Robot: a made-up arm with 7 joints. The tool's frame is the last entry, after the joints. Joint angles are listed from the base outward.
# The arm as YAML. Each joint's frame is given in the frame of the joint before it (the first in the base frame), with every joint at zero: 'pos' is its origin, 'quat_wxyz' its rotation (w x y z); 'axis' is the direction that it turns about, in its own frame. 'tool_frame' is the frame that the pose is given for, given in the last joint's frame.
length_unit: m
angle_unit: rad
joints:
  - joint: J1
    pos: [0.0, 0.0, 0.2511]
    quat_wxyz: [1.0, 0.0, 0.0, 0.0]
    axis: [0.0, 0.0, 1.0]
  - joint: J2
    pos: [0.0, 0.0, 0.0]
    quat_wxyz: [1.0, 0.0, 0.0, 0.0]
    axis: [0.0, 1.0, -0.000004]
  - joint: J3
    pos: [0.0, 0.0, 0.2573]
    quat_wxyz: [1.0, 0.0, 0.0, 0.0]
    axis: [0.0, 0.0, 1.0]
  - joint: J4
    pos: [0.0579, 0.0, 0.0]
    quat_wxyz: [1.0, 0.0, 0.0, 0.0]
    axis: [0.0, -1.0, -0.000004]
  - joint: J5
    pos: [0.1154, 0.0, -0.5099]
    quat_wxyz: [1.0, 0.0, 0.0, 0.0]
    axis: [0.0, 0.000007, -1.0]
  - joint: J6
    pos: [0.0, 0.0, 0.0]
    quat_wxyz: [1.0, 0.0, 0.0, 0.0]
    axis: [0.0, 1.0, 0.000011]
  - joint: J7
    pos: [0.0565, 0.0, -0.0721]
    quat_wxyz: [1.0, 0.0, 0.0, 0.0]
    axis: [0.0, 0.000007, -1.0]
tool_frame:
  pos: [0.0, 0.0, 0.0]
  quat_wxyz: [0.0, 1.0, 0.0, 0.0]
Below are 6 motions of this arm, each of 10 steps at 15 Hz.
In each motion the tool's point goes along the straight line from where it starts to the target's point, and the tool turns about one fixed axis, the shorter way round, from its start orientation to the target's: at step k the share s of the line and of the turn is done. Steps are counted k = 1, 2, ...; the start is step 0. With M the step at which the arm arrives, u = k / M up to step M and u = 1 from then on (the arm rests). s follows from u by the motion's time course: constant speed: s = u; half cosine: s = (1 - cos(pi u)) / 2; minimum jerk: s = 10 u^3 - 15 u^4 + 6 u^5.
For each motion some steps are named. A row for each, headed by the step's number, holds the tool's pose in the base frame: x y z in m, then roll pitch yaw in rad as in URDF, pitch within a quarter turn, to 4 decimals.
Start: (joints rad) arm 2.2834 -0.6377 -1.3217 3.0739 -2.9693 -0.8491 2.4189
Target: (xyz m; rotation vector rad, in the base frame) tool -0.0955 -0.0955 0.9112 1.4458 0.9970 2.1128
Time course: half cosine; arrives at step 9
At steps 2, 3, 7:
2: 0.2809 -0.2660 0.8934 -0.0003 -0.8939 -2.5684
3: 0.2242 -0.2403 0.8961 0.1985 -0.9585 -2.8153
7: -0.0456 -0.1181 0.9088 1.1911 -0.7883 2.2466

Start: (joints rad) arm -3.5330 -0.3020 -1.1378 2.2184 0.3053 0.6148 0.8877
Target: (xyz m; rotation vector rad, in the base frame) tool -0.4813 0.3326 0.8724 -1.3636 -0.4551 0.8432
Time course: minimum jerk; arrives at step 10
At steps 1, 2, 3, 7, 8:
1: 0.1812 0.3800 0.9910 -1.3454 -0.1800 0.1453
2: 0.1482 0.3776 0.9851 -1.3535 -0.1632 0.1821
3: 0.0779 0.3726 0.9725 -1.3684 -0.1266 0.2598
7: -0.3723 0.3404 0.8919 -1.3940 0.1227 0.7460
8: -0.4426 0.3354 0.8793 -1.3869 0.1616 0.8225

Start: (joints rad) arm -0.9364 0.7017 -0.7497 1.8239 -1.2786 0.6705 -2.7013
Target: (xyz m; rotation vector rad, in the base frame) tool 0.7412 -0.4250 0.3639 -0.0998 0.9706 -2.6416
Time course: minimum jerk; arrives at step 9
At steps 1, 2, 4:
1: 0.0731 -0.7880 0.3593 -1.6616 0.1368 2.3598
2: 0.1169 -0.7642 0.3596 -1.6011 0.1645 2.4302
4: 0.3334 -0.6466 0.3611 -1.2779 0.2338 2.7999

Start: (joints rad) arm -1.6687 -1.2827 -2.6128 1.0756 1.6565 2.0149 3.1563
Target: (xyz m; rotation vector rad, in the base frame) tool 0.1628 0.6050 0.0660 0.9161 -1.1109 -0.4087
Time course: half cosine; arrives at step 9
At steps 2, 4, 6, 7, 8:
2: -0.2862 0.3130 -0.1299 -0.0808 -0.6938 0.1114
4: -0.1356 0.4110 -0.0642 0.4106 -0.8194 -0.2667
6: 0.0357 0.5223 0.0105 1.0248 -0.7743 -0.7545
7: 0.1033 0.5663 0.0400 1.2334 -0.7044 -0.9117
8: 0.1475 0.5950 0.0593 1.3543 -0.6471 -0.9980

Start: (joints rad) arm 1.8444 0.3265 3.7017 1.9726 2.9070 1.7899 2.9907
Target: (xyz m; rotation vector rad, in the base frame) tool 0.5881 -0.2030 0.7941 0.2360 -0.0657 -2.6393
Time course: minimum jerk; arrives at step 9
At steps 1, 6, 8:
1: 0.3144 -0.0925 0.9957 0.3917 0.9208 2.4672
6: 0.5300 -0.1795 0.8369 0.2245 0.2829 -2.8815
8: 0.5849 -0.2017 0.7965 0.0977 0.1619 -2.6551

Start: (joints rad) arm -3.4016 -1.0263 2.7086 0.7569 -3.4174 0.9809 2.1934
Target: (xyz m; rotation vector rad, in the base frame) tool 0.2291 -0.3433 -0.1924 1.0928 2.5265 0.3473
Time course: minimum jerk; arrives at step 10
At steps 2, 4, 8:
2: 0.1419 -0.2811 -0.2337 2.4354 -0.0803 0.9545
4: 0.1659 -0.2982 -0.2223 2.4772 0.0454 1.3059
8: 0.2237 -0.3395 -0.1949 2.7304 0.2294 2.1945

